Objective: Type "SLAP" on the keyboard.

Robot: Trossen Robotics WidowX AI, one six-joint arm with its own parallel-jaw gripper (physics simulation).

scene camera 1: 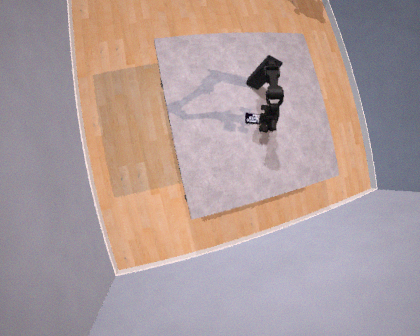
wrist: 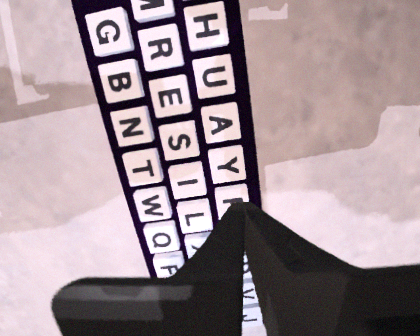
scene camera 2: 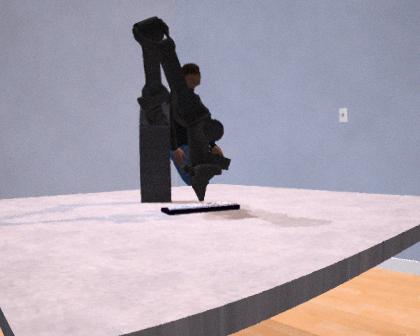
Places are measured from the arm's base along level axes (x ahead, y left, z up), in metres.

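Where they show: gripper, fingertip midpoint: (scene camera 1: 259, 121) (wrist: 240, 211) (scene camera 2: 201, 201); arm's base at its link origin: (scene camera 1: 271, 65) (scene camera 2: 153, 114).
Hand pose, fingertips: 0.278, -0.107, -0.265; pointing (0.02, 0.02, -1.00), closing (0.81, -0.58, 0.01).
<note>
Things, the pixels of their top centre, and the offset from my fingertips, as dx, dy, dz. Level surfaces: height alone.
- keyboard at its top centre: (wrist: 189, 191) (scene camera 2: 200, 204) (scene camera 1: 259, 118) -0.016, +0.018, -0.013
- S key at its top centre: (wrist: 179, 141) -0.004, +0.040, -0.013
- L key at its top centre: (wrist: 195, 218) -0.024, +0.005, -0.013
- Y key at its top centre: (wrist: 227, 166) +0.006, +0.017, -0.013
- grey table at its surface level: dz -0.030
The keyboard (scene camera 1: 252, 118) (scene camera 2: 200, 210) (wrist: 248, 115) is a dark slab with white letter keys, lying flat on the table. In the wrist view the S key (wrist: 179, 142), the L key (wrist: 194, 216) and the A key (wrist: 220, 125) show. I cannot make out a P key for certain. My gripper (scene camera 2: 201, 200) (wrist: 240, 211) is shut and empty, pointing down. Its tips stand at or barely above the keyboard, over the right column, at the partly hidden key beside the Y key (wrist: 228, 165). Contact cannot be told. The fingers hide several keys below.
The keyboard lies on a grey table (scene camera 1: 225, 175) (scene camera 2: 125, 265), in front of the arm's dark base post (scene camera 2: 155, 165). A person (scene camera 2: 191, 75) stands behind the arm, partly hidden by it. The arm's shadows fall across the table.
</note>
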